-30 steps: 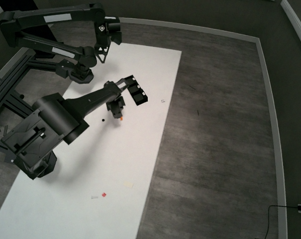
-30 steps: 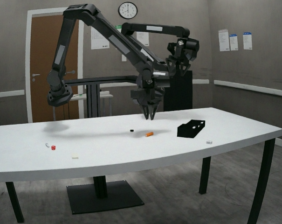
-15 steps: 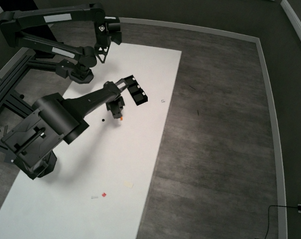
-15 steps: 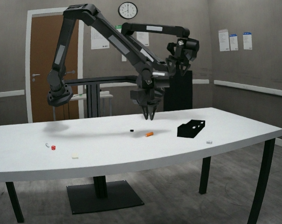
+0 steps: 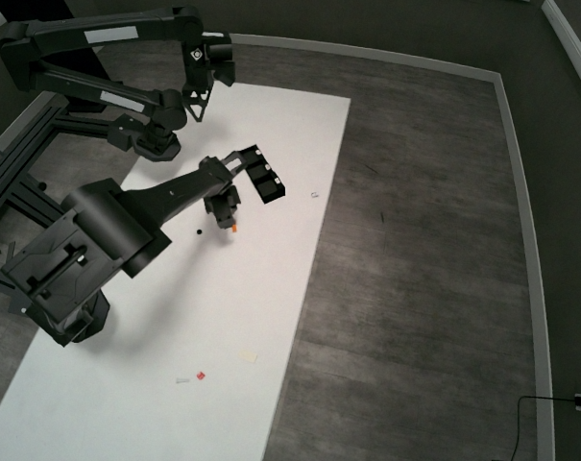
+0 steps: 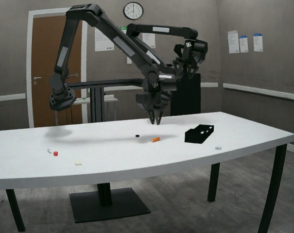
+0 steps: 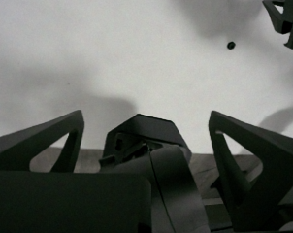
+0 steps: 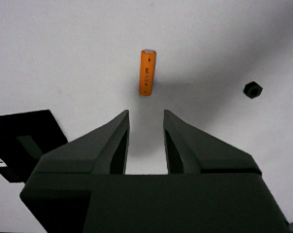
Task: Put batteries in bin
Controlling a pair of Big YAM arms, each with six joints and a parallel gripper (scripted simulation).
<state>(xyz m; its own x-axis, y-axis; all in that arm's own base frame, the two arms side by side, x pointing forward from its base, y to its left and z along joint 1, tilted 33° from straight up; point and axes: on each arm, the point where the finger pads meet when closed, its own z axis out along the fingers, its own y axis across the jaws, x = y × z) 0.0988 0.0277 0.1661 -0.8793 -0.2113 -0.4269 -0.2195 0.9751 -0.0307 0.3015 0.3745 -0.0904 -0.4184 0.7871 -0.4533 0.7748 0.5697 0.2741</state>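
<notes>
Now: the orange battery 8 cm below my right hand. From my right hand the other things lie so: silver-white piece 25 cm ahead, 16 cm to the left, 8 cm below; black bin strip 4 cm ahead, 23 cm to the left, 6 cm below; black nut 11 cm behind, 4 cm to the right, 8 cm below.
</notes>
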